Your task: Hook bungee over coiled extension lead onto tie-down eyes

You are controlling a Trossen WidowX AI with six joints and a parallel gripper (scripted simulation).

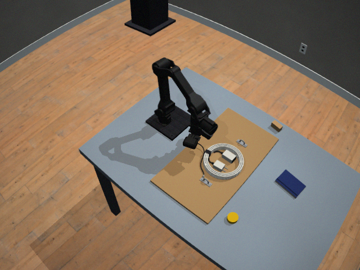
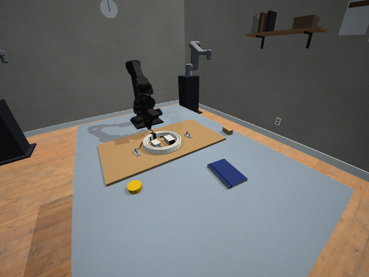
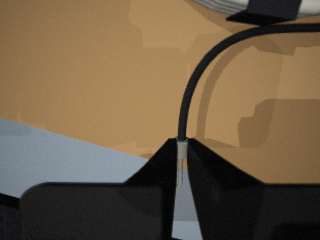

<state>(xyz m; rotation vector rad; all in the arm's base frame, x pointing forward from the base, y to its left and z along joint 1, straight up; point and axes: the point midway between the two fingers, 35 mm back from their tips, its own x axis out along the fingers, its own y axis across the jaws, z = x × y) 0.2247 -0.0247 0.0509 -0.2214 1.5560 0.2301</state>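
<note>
The extension lead coil is 170 mm ahead of my hand and 40 mm below it. From my hand the other things lie so: yellow disc 380 mm ahead, 210 mm to the right, 60 mm below; then small wooden block 390 mm to the left, 270 mm ahead, 50 mm below.
</note>
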